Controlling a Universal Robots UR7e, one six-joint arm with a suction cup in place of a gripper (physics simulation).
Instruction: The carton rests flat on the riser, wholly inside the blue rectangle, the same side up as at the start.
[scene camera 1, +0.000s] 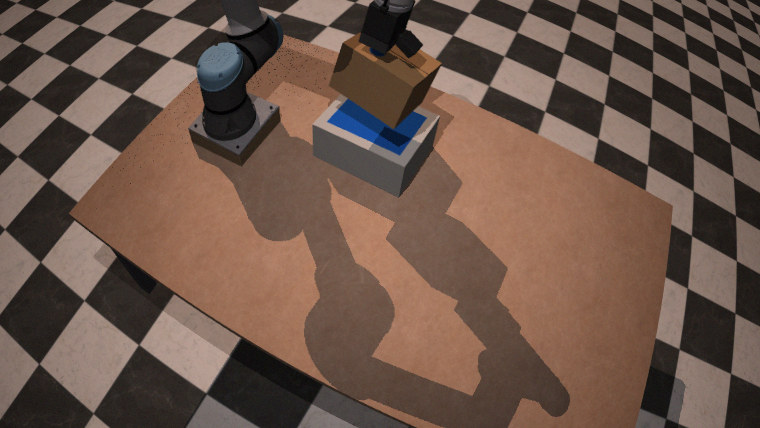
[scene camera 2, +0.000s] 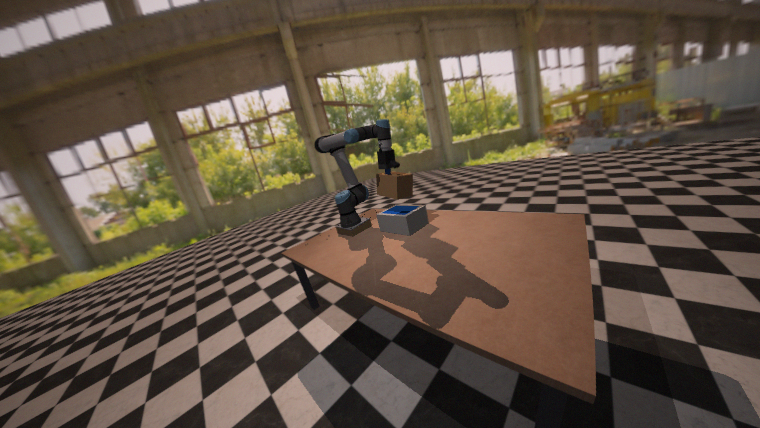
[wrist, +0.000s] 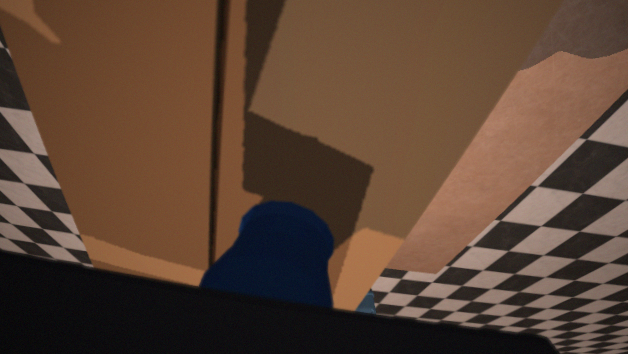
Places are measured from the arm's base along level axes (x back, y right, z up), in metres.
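Pixels of known places: hand at its tool point: (scene camera 1: 375, 55) (wrist: 291, 221); arm's base at its link origin: (scene camera 1: 229, 118) (scene camera 2: 350, 222).
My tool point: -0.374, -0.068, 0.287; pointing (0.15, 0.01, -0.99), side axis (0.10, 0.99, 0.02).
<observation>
For each thing: its top centre in the pictures, then the offset to it from my tool point, as dx, dy, dz. Level surfaces: height alone.
- brown carton at its top centre: (wrist: 207, 250) (scene camera 1: 388, 44) (scene camera 2: 391, 170) -0.019, -0.017, +0.027
- grey riser at its top centre: (scene camera 1: 377, 119) (scene camera 2: 400, 209) -0.011, -0.034, -0.227
- blue rectangle at its top centre: (scene camera 1: 377, 119) (scene camera 2: 400, 209) -0.011, -0.034, -0.227
- table at its surface level: dz -0.347
The brown carton (scene camera 1: 374, 85) (scene camera 2: 394, 185) (wrist: 125, 140) hangs in the air above the riser, slightly tilted in scene camera 1's view, with a gap below it. My suction gripper (scene camera 1: 378, 51) (scene camera 2: 388, 171) (wrist: 280, 240) is shut on the carton's top face, off its middle; the dark seam runs beside the blue cup in the wrist view. The grey riser (scene camera 1: 356, 160) (scene camera 2: 394, 224) stands on the table. The blue rectangle (scene camera 1: 351, 119) (scene camera 2: 399, 210) on its top is partly hidden by the carton in scene camera 1's view, and a shadow falls across it.
The robot base (scene camera 1: 234, 127) (scene camera 2: 353, 225) stands on the table (scene camera 1: 212, 233) (scene camera 2: 531, 265), left of the riser. The arm's shadow stretches over the table top. A checkered floor surrounds the table.
</observation>
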